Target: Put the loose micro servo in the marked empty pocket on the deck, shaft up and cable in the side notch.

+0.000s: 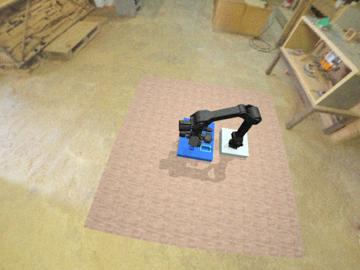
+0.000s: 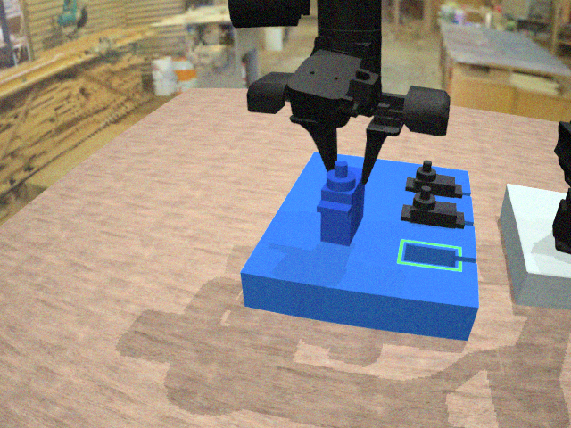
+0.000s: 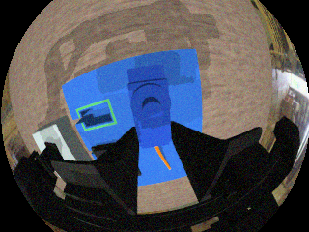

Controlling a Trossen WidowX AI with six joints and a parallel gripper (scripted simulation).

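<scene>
Now: gripper tip 100 mm above the blue deck, 70 mm to the left of it and 30 mm short of it.
</scene>
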